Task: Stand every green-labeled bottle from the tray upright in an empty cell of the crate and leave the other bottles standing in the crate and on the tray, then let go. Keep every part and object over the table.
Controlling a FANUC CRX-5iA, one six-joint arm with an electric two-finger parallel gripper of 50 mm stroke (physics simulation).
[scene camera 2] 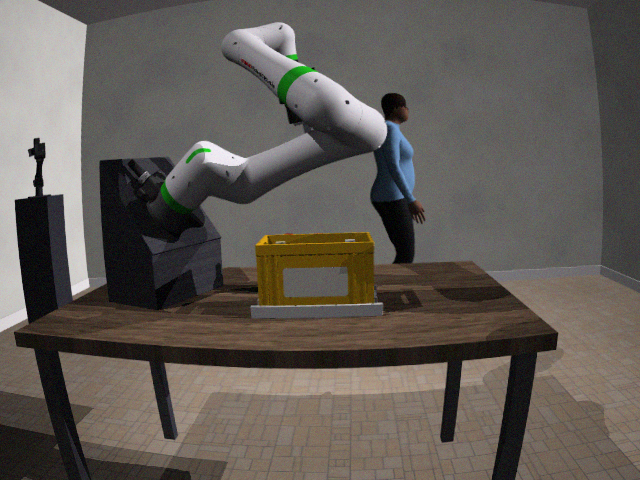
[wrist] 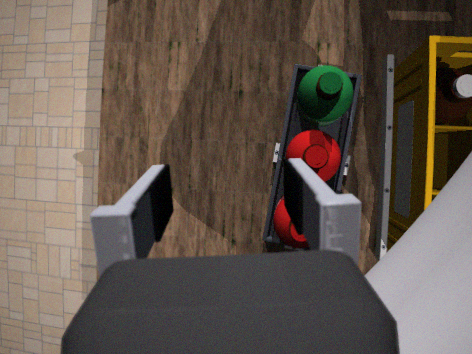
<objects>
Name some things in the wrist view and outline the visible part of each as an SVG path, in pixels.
My gripper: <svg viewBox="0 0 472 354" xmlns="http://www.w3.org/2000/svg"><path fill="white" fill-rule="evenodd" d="M397 322L358 267L361 202L353 194L336 194L301 158L283 160L284 206L297 234L304 235L311 250L217 256L147 258L154 242L161 241L174 211L169 164L152 165L115 205L99 206L90 214L100 278L71 320L61 341L61 354L400 354Z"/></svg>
A red bottle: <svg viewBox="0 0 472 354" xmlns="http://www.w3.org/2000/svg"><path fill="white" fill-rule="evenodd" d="M303 131L296 135L289 143L286 150L286 159L301 158L326 182L339 169L341 162L340 148L335 139L324 131Z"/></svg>
</objects>
